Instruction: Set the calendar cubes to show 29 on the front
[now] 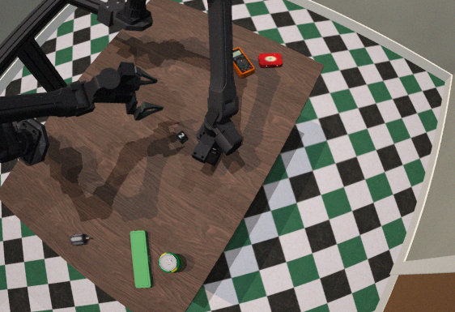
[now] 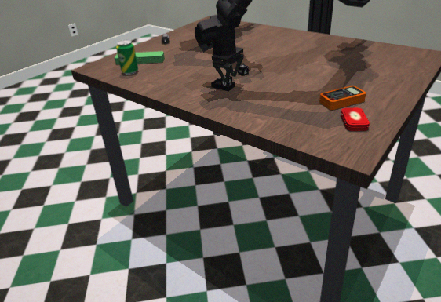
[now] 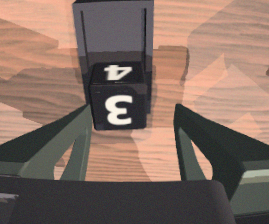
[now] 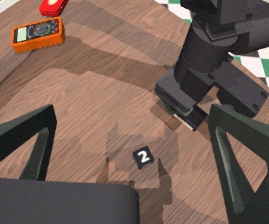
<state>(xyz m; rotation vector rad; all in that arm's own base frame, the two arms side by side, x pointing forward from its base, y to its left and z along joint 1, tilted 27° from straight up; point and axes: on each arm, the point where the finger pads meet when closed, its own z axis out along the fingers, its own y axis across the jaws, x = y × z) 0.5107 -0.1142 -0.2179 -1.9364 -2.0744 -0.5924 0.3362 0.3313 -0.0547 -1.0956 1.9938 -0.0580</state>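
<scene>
My left hand is 1 cm to the left of the black cube, 1 cm short of it and 1 cm above it. Also, from my left hand: black calendar tray 3 cm below, 2 cm to the right, 1 cm ahead; then green case 48 cm to the right, 3 cm below; then red box 43 cm to the left, 2 cm below, 1 cm ahead.
</scene>
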